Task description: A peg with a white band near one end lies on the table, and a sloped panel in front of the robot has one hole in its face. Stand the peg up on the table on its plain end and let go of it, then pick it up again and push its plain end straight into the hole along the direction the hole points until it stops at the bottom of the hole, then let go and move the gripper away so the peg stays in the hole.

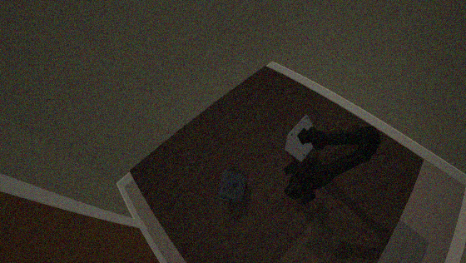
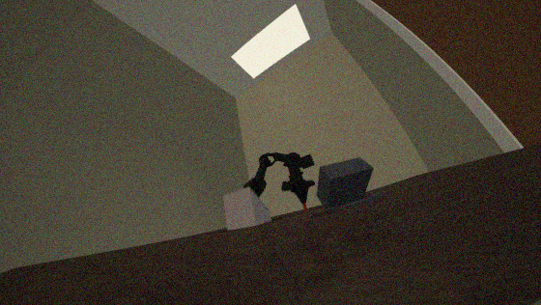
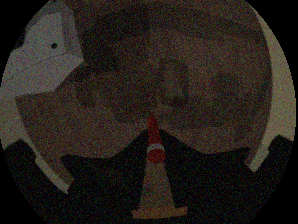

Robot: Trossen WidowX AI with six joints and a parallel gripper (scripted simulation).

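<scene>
Right now my gripper tip is 230 mm to the left of the blue-grey sloped panel, 210 mm short of it and 20 mm below it. Round my gripper tip: red peg: 20 mm above.
</scene>
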